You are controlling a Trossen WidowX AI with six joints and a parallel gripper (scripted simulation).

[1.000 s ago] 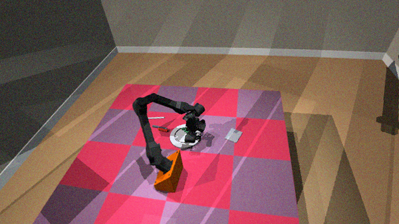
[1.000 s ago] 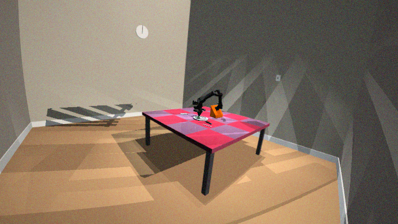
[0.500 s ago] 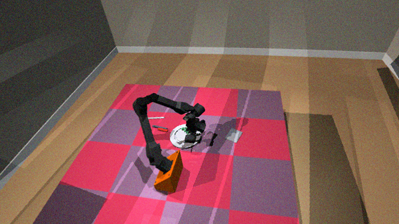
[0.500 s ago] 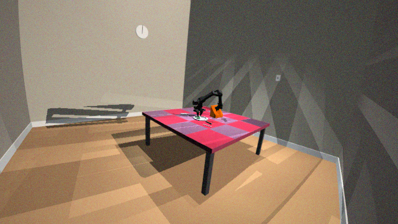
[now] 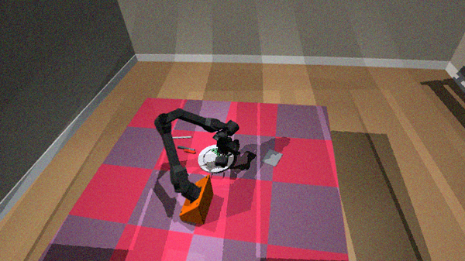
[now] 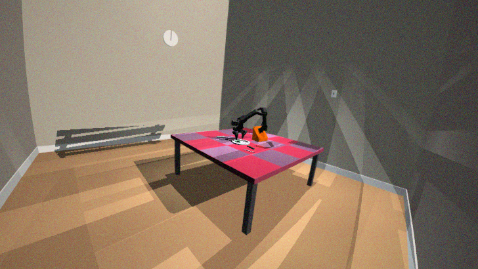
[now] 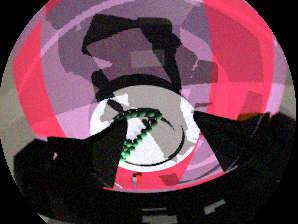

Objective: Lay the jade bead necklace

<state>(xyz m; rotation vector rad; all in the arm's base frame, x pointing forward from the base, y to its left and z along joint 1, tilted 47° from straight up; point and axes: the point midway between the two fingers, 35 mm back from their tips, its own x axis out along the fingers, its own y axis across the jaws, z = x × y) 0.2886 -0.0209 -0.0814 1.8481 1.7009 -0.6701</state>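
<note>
My gripper tip is now 60 mm to the right of the round white bead board, 30 mm short of it and 10 mm above it. From my gripper tip the other things lie so: red-handled tool (230 mm to the left, 80 mm ahead, 10 mm below); then flat grey pad (250 mm to the right, 60 mm ahead, 20 mm below); then thin white rod (300 mm to the left, 180 mm ahead, 20 mm below).
</note>
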